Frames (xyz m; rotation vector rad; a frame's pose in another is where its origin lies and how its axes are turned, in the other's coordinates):
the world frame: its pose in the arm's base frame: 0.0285 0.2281 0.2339 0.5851 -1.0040 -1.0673
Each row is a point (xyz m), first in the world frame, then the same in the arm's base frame.
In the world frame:
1: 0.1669 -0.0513 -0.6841
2: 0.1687 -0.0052 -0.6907
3: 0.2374 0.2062 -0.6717
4: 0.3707 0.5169 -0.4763
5: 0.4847 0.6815 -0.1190
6: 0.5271 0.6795 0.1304
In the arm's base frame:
1: 0.6360 0.0121 -0.0537
2: 0.6624 0.0286 -0.0190
3: 0.7473 0.0517 0.1860
4: 0.7274 0.0666 0.5757
5: 0.4970 0.0507 0.9140
6: 0.2800 0.0268 1.0418

